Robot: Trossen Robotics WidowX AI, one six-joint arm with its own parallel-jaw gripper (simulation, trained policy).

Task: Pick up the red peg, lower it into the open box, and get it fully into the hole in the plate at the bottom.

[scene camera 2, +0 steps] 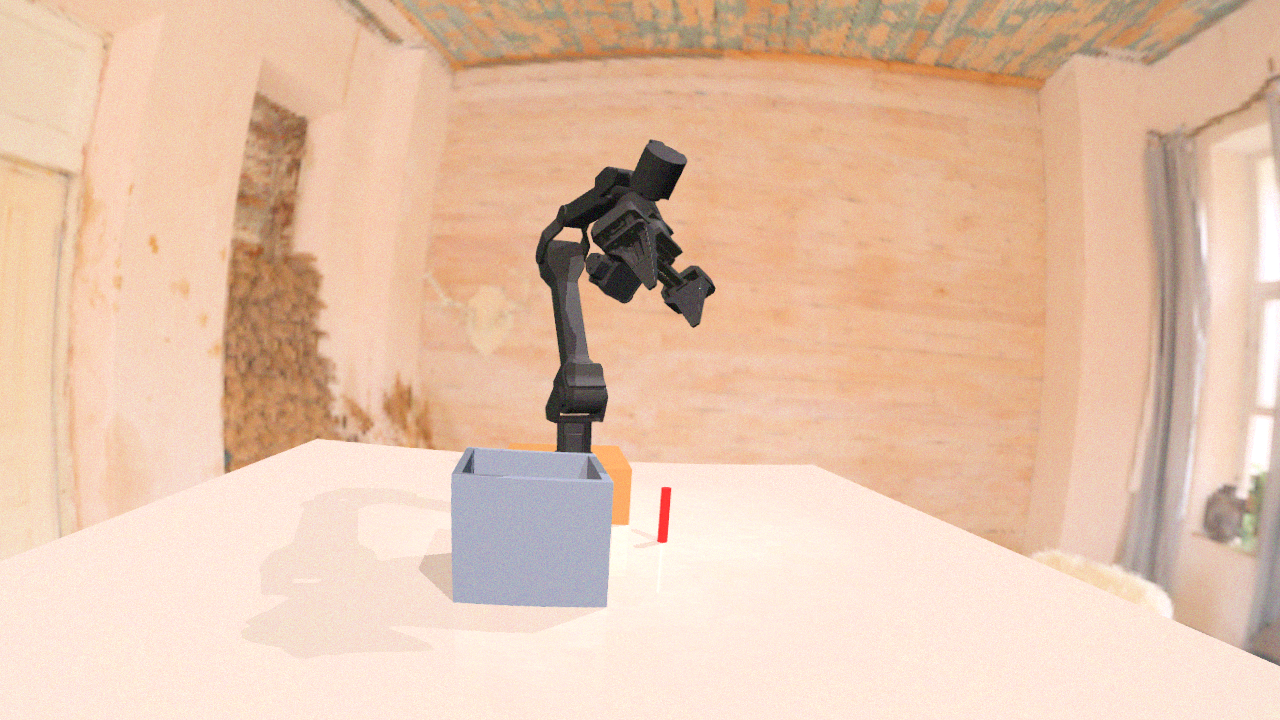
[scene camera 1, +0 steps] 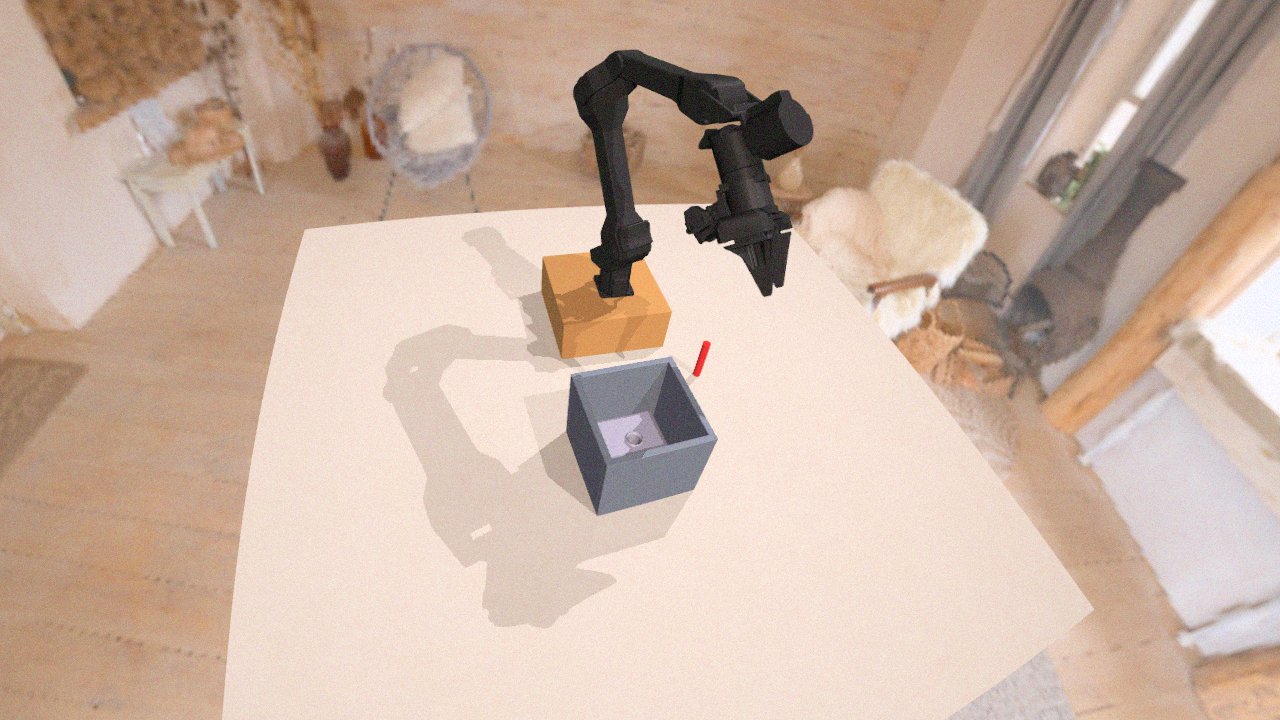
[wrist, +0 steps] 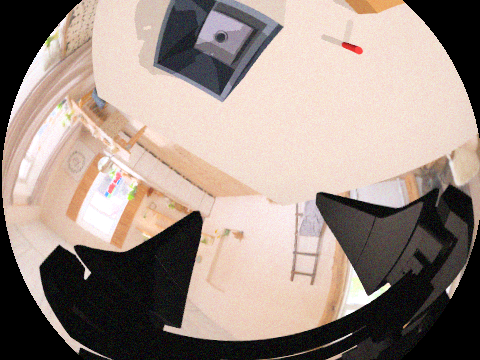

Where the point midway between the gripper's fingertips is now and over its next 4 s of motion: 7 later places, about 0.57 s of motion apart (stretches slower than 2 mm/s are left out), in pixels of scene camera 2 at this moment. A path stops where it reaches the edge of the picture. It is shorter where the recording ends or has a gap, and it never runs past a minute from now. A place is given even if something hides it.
My gripper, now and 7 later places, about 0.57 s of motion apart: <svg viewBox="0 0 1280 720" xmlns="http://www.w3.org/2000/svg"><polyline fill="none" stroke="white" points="675,307 694,385 678,436 663,469 654,504 662,526 679,515 698,480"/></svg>
